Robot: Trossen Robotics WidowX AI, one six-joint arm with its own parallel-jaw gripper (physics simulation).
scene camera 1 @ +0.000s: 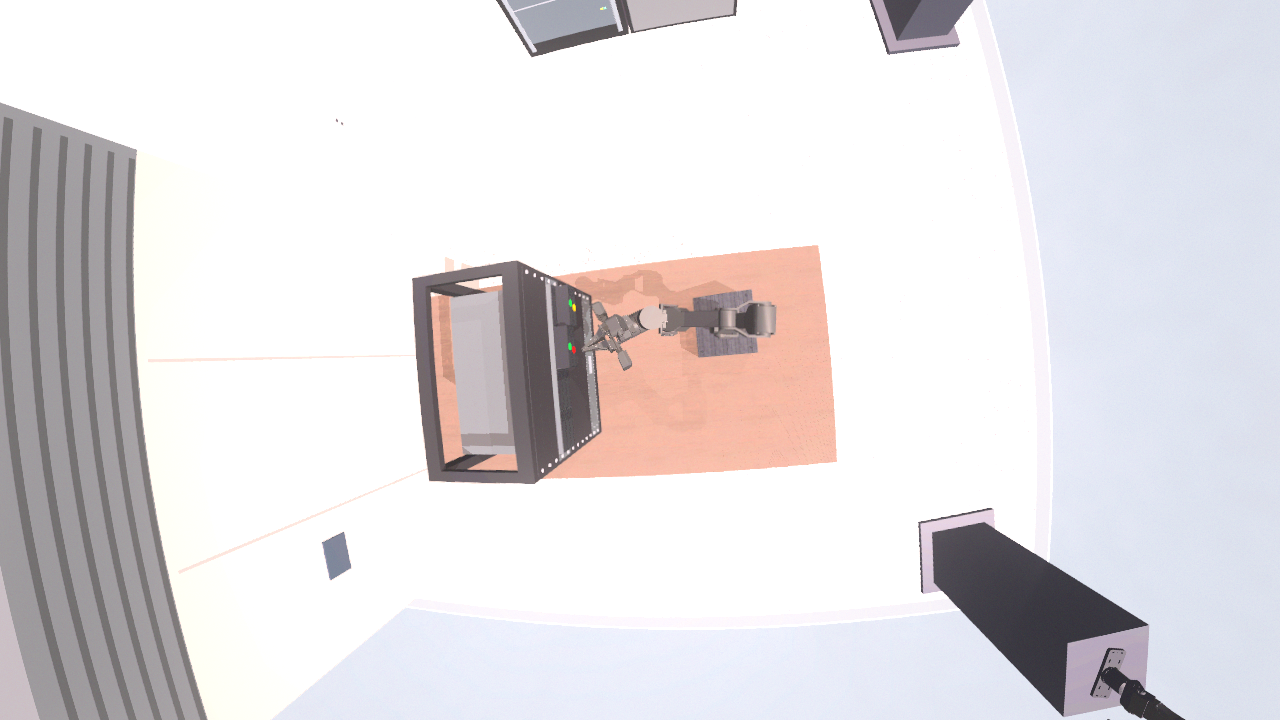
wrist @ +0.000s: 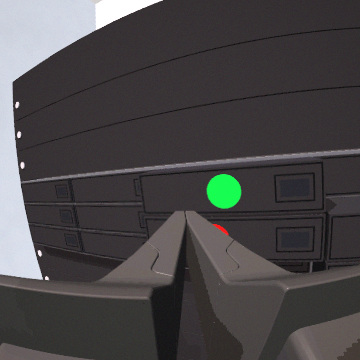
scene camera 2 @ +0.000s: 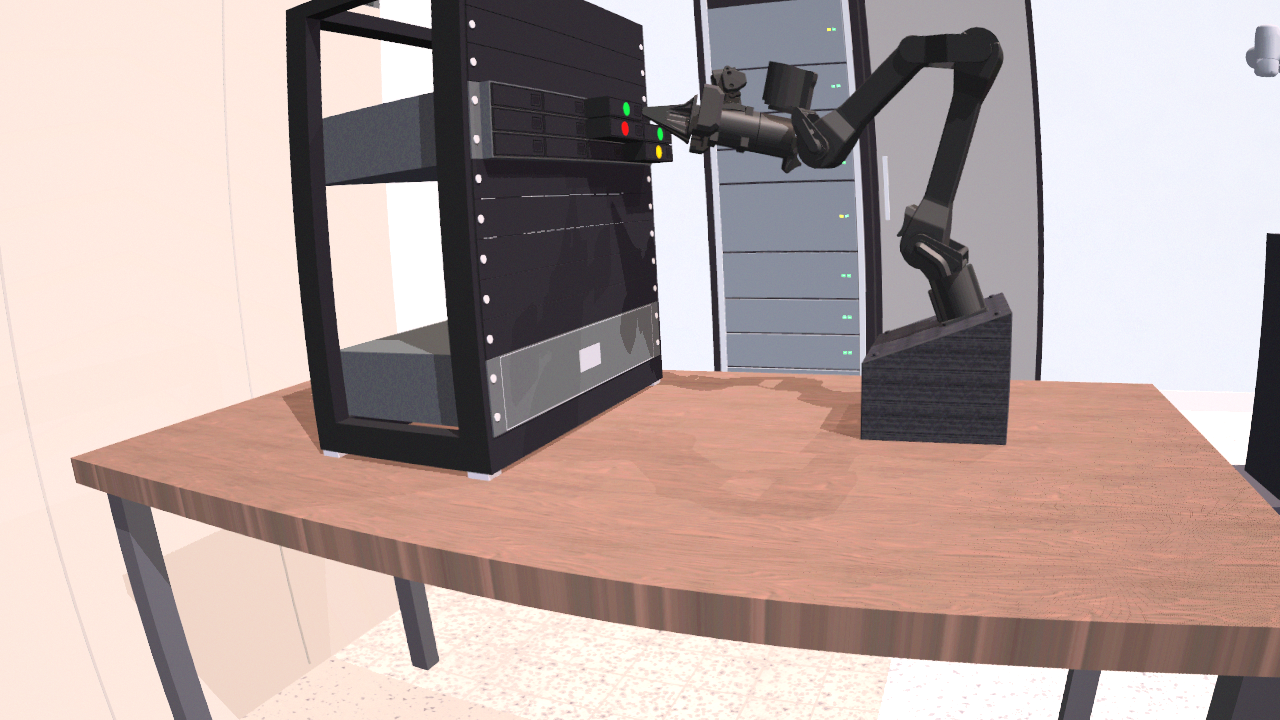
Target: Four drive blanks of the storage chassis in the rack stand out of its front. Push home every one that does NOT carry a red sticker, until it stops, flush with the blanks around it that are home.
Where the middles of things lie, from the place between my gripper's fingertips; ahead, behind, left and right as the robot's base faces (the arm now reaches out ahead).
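With the red-stickered drive blank (scene camera 2: 613, 129) in sight, I find my gripper 2 cm above it, 2 cm to the left of it and 9 cm short of it. There is the yellow-stickered drive blank (scene camera 2: 641, 152) as well, 5 cm below my hand, 13 cm to the right of it and 8 cm ahead of it.
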